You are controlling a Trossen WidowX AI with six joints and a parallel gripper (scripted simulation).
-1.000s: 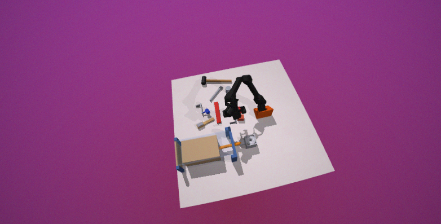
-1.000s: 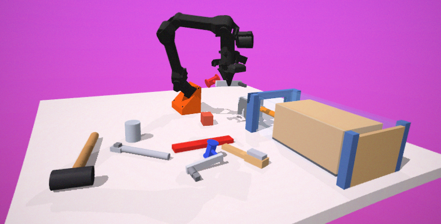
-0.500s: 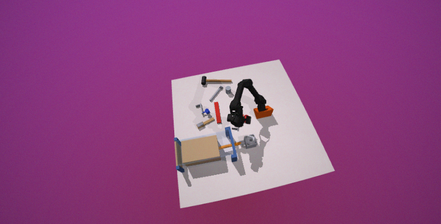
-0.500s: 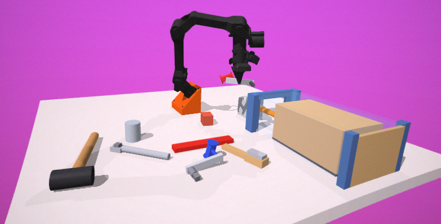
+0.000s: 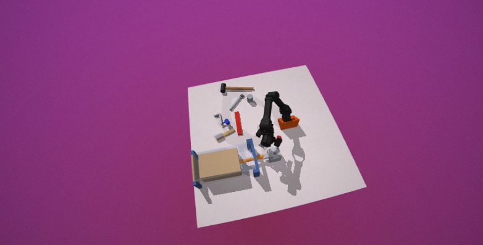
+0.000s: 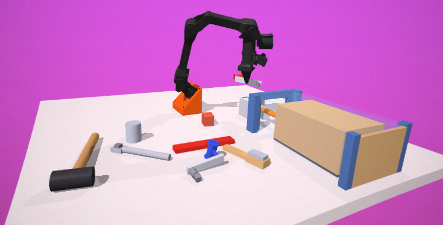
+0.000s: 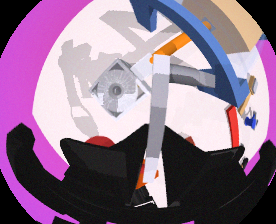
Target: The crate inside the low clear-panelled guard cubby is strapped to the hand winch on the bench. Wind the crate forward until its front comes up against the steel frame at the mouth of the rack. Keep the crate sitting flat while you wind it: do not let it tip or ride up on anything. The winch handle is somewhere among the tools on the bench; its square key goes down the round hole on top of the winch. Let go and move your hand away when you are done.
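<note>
Now: the red knob 60 mm behind my gripper tip, 20 mm above it and 10 mm to the right of it. From my gripper tip the other things lie so: red-knobbed crank (10 mm behind, 10 mm above); rack (370 mm ahead, 100 mm below, 60 mm to the left); grey winch (150 mm below, 60 mm to the left, 50 mm behind).
</note>
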